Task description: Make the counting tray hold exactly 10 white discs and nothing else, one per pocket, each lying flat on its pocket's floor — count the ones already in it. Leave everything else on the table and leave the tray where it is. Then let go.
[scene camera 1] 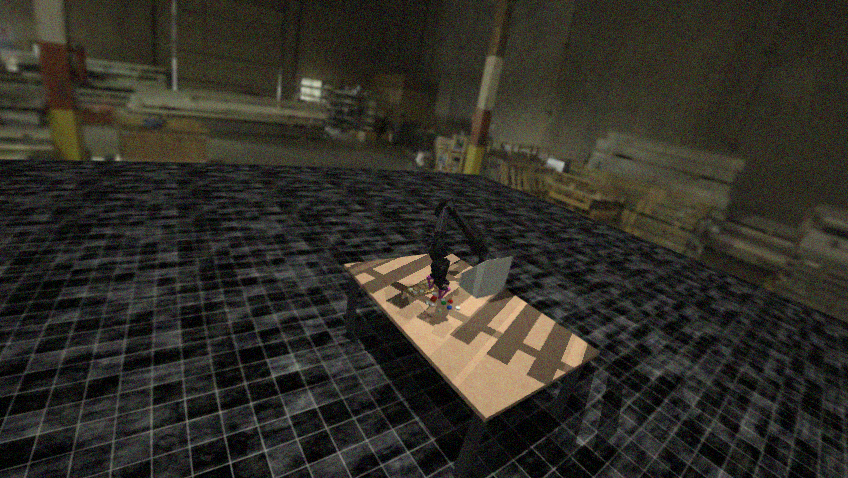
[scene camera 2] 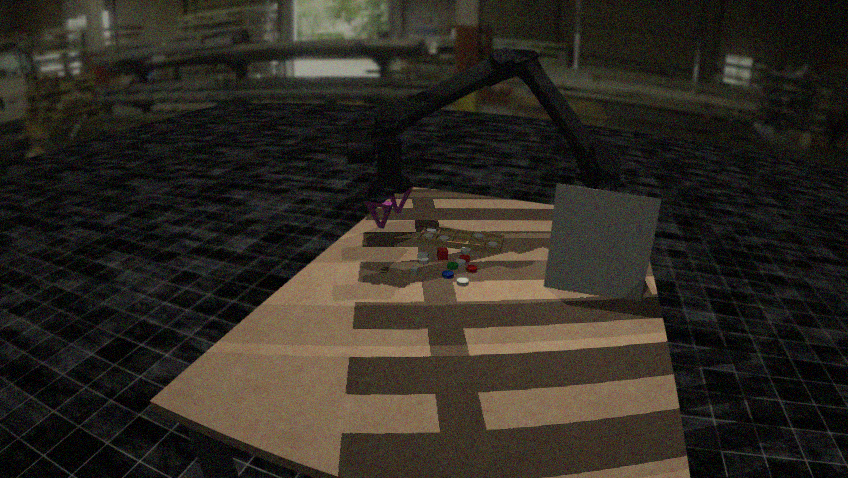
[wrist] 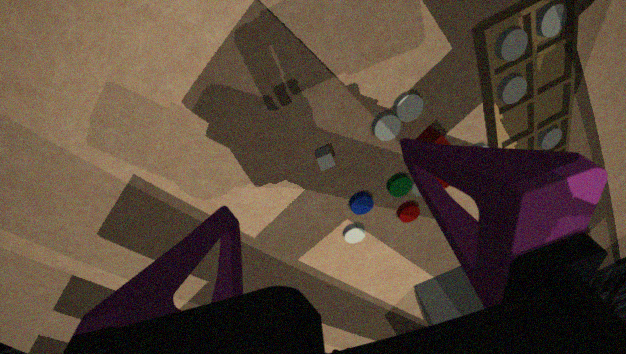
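The counting tray [wrist: 483, 75] is at the right of the wrist view; several white discs lie in its pockets, including one disc [wrist: 512, 44] in the left column, and some pockets show bare floors. Two white discs [wrist: 409, 106] [wrist: 386, 126] lie side by side on the table. Another white disc [wrist: 354, 233] [scene camera 2: 462, 281] lies nearer the panel. A white disc beside the green one is mostly hidden behind the right finger, which also covers the tray's near end. My gripper [wrist: 312, 183] [scene camera 2: 390, 218] [scene camera 1: 435, 292] is open and empty, above the table to the side of the loose discs.
A white cube [wrist: 325, 157], a blue disc [wrist: 361, 202] [scene camera 2: 447, 274], a green disc [wrist: 399, 185] [scene camera 2: 452, 265], a red disc [wrist: 408, 212] [scene camera 2: 471, 268] and a red cube [wrist: 431, 134] [scene camera 2: 442, 253] lie near the white discs. A grey panel [scene camera 2: 602, 240] [scene camera 1: 486, 276] stands upright beside them.
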